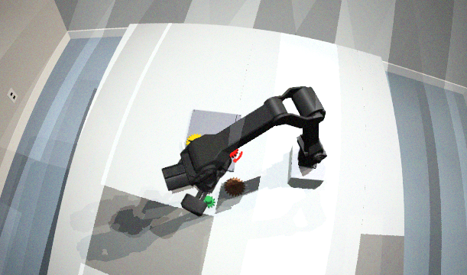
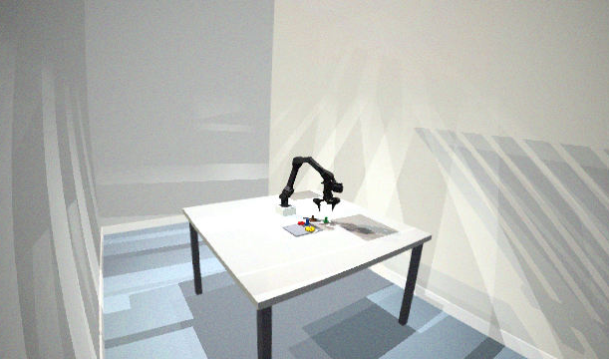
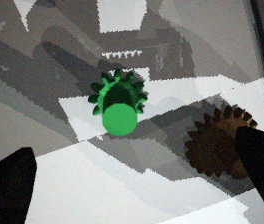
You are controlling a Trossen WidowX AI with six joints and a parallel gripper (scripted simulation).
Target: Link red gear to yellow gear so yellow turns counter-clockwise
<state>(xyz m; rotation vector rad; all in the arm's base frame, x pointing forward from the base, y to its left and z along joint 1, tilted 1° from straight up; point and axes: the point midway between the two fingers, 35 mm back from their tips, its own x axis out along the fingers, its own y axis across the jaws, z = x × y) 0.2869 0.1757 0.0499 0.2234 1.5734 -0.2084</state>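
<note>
My gripper tip is now 10 mm to the right of the green gear and 60 mm above it. Also, from my gripper tip: blue gear: 150 mm to the right, 50 mm below; then red arrow: 60 mm behind, 160 mm to the right, 70 mm below; then brown gear: 70 mm behind, 60 mm to the right, 60 mm below.
</note>
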